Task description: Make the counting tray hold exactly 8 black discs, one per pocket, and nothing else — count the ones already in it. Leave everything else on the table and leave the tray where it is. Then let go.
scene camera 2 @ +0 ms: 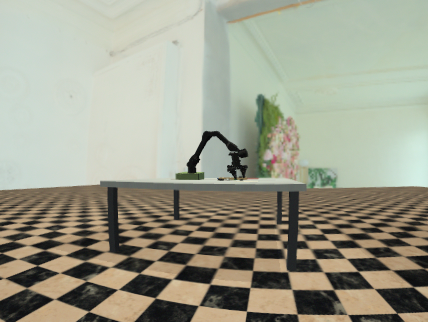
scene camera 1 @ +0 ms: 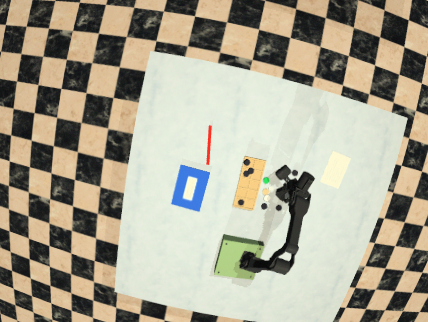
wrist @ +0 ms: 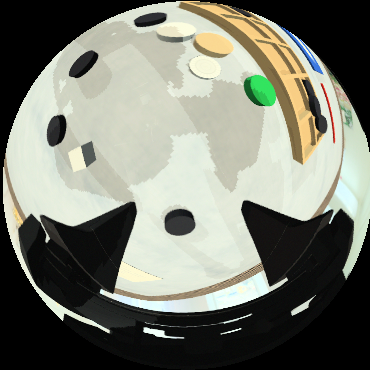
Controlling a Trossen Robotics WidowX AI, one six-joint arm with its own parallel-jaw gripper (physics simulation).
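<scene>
The tan counting tray [scene camera 1: 248,192] [wrist: 299,147] holds a black disc [scene camera 1: 246,162] near one end, two touching or overlapping black discs [scene camera 1: 246,174] [scene camera 1: 250,171], and another black disc [scene camera 1: 241,202] at the far end. Whether the close pair share a pocket I cannot tell. My gripper [scene camera 1: 294,177] [scene camera 2: 239,176] [wrist: 189,207] is open and empty, low over the table. A loose black disc [scene camera 1: 295,173] [wrist: 179,222] lies flat on the table between and below the fingertips. Three more loose black discs [wrist: 150,19] [wrist: 83,64] [wrist: 56,130] lie beside the tray; the arm hides one in the overhead view.
Beside the tray lie a green disc [scene camera 1: 266,180] [wrist: 260,90], an orange disc [scene camera 1: 265,192] [wrist: 213,45], two whitish discs [wrist: 176,31] [wrist: 204,67] and a small white-grey block [wrist: 82,156]. A blue panel [scene camera 1: 203,187], red stick [scene camera 1: 209,145] and cream card [scene camera 1: 335,170] lie farther off.
</scene>
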